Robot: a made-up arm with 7 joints.
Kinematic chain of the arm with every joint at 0, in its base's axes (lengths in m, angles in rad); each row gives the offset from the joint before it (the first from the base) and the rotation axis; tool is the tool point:
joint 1: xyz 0 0 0.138 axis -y
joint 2: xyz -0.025 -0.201 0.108 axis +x
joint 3: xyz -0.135 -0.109 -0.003 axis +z
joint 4: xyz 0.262 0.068 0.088 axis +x
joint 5: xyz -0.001 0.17 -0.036 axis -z
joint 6: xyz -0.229 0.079 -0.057 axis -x
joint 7: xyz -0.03 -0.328 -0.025 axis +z
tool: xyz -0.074 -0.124 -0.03
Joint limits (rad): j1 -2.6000..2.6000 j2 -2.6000..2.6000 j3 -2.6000..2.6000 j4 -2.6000..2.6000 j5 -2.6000..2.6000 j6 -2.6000..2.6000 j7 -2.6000..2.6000
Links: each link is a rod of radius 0.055 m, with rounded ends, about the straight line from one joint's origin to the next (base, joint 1, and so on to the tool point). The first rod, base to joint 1, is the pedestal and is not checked.
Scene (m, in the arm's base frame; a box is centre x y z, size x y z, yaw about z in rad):
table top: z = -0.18
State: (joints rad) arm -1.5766 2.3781 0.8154 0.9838 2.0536 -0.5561 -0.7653
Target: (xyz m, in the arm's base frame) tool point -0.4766 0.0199 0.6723
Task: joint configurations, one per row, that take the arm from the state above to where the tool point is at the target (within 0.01 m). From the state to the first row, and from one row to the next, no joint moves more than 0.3 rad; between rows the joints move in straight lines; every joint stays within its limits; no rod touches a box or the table.
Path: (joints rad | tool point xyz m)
1: -1.4839 2.4336 1.0622 0.9241 1.8480 -0.4825 -0.7029 | -0.0107 -0.7226 0.8283
2: -1.3911 2.4890 1.3091 0.8644 1.6425 -0.4089 -0.6404 | -0.2361 -0.4845 0.9044
3: -1.2984 2.5445 1.5559 0.8047 1.4369 -0.3353 -0.5780 | -0.4088 -0.2194 0.8397
4: -1.2057 2.6000 1.8027 0.7450 1.2314 -0.2617 -0.5155 | -0.4766 0.0199 0.6723

